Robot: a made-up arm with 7 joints.
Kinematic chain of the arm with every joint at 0, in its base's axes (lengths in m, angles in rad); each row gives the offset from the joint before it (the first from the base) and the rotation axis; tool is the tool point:
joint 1: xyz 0 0 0 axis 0 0.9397 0.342
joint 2: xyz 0 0 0 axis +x
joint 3: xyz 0 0 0 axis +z
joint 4: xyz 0.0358 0 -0.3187 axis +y
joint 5: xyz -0.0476 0 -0.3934 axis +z
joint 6: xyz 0 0 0 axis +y
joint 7: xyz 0 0 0 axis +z
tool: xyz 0 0 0
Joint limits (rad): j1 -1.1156..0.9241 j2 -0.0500..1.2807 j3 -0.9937..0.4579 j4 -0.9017..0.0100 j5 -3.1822..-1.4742 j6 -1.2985..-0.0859 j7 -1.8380..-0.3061
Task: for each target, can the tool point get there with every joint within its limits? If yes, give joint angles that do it. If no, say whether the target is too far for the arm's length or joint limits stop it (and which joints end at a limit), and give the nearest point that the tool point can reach.
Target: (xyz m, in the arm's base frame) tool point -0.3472 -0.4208 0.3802
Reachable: no: joint limits stop it (at a limit: joint 1, joint 2, joint 4) | nearest point -0.5302 -0.1344 -0.4555 | short by 0.902 m
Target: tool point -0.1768 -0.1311 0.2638
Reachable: no: joint limits stop it (at a limit: joint 1, joint 2, joint 4) | nearest point -0.5321 -0.1309 -0.4543 | short by 0.801 m
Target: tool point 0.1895 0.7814 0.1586
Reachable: no: too far | nearest point 0.3218 0.6305 0.0159 | short by 0.246 m
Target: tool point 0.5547 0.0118 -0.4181
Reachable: yes | joints -0.5540 0.1838 -0.1006 -0.7349 -2.7806 -0.2532 -1.5863
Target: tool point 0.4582 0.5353 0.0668
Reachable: yes | joints -0.8893 1.1514 0.2754 -0.5556 -2.3416 -0.6018 -1.4190
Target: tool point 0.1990 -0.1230 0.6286
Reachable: no: joint limits stop it (at a limit: joint 1, joint 2, joint 4) | nearest point 0.4098 0.4405 0.3118 | short by 0.680 m
